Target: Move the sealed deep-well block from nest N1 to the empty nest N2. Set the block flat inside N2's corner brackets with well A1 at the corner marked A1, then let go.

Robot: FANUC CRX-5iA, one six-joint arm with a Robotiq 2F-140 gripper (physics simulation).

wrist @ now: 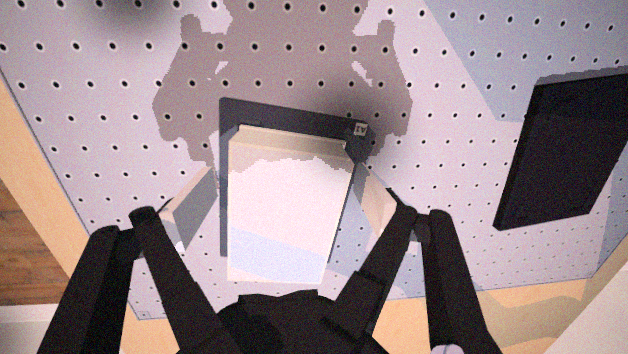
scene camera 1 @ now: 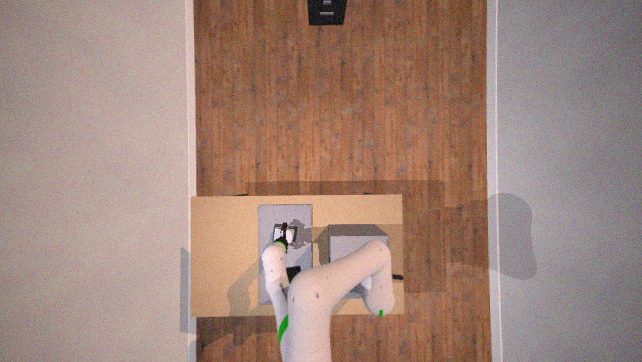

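The block has a pale, almost white top and lies in a dark nest on the perforated board, with an A1 label at the nest's upper right corner in the wrist view. No N1 or N2 mark is readable. A second dark nest shows with no block on it; the arm partly covers it in the scene view. My gripper is open, its pale pads on either side of the block, with gaps showing. Pad height beside the block is hard to tell.
The grey perforated board lies on the wooden table. A grey box-like fixture stands to its right, partly under the arm. A small black item is at the table's right edge. A black cabinet stands far off.
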